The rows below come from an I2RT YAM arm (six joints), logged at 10 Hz.
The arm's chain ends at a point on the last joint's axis. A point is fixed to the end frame.
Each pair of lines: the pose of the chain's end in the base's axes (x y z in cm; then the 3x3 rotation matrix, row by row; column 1 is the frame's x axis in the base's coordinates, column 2 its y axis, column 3 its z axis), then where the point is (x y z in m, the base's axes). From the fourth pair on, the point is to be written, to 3 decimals.
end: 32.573 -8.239 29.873; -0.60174 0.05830 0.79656; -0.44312 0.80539 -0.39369; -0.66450 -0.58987 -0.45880
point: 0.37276 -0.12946 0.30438
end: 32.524 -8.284 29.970; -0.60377 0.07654 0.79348; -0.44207 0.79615 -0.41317; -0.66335 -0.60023 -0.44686
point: 0.37143 -0.13060 0.30638
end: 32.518 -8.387 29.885; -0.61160 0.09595 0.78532; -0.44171 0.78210 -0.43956; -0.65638 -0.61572 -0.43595
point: 0.37027 -0.13251 0.30663
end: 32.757 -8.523 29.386; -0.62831 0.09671 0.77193; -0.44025 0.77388 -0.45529; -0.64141 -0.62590 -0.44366
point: 0.372 -0.134 0.301
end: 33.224 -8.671 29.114; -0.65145 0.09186 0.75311; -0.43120 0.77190 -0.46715; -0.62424 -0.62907 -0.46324
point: 0.376 -0.137 0.298
